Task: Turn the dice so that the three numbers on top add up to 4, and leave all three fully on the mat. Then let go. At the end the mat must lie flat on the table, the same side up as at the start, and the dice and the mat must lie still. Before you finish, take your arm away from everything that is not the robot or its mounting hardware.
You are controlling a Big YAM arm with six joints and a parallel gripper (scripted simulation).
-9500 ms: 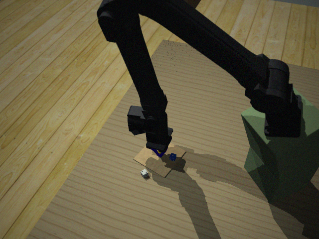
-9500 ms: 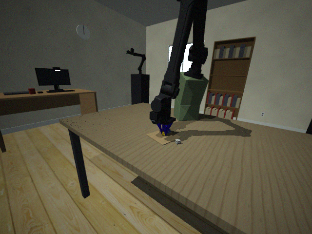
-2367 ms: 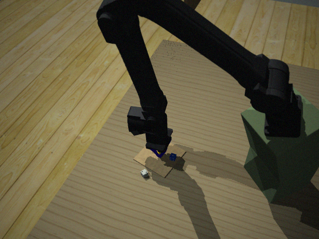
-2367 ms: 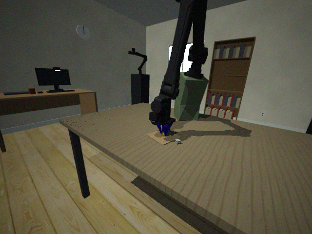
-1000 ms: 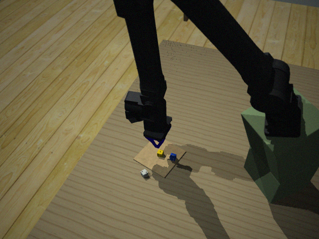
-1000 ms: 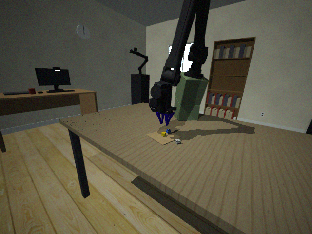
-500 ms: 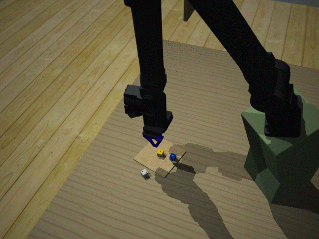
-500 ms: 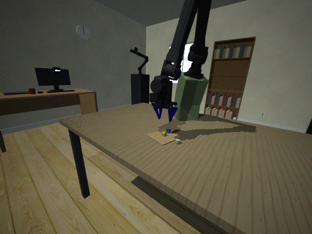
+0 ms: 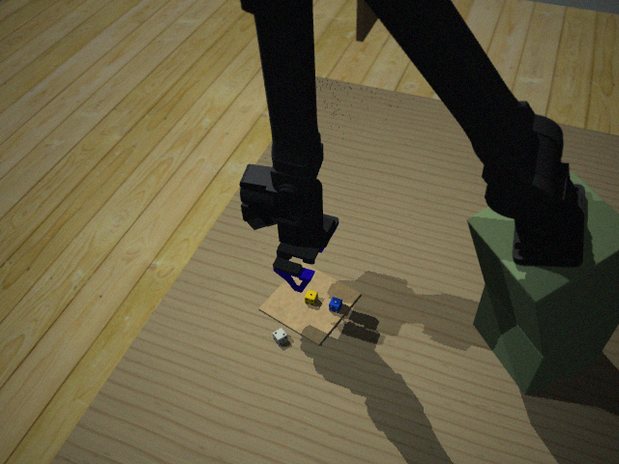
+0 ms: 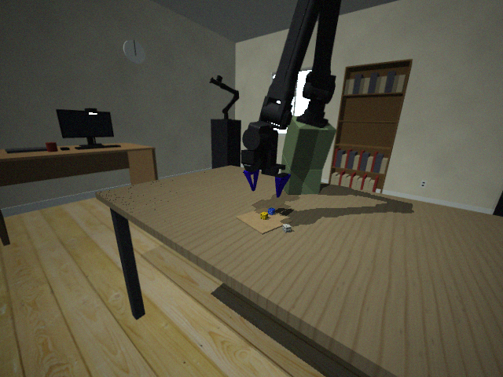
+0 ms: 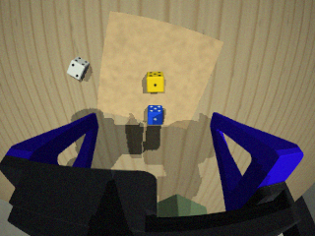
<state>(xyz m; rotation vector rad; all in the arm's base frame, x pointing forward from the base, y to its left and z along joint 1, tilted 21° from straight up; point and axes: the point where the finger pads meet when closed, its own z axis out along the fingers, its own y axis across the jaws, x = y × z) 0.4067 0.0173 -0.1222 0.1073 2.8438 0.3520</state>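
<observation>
My hand is 20 mm short of the white die, 100 mm to the right of it and 90 mm above it. Round my hand: tan mat 100 mm below; blue die 50 mm behind, 90 mm below; yellow die 90 mm below.
</observation>
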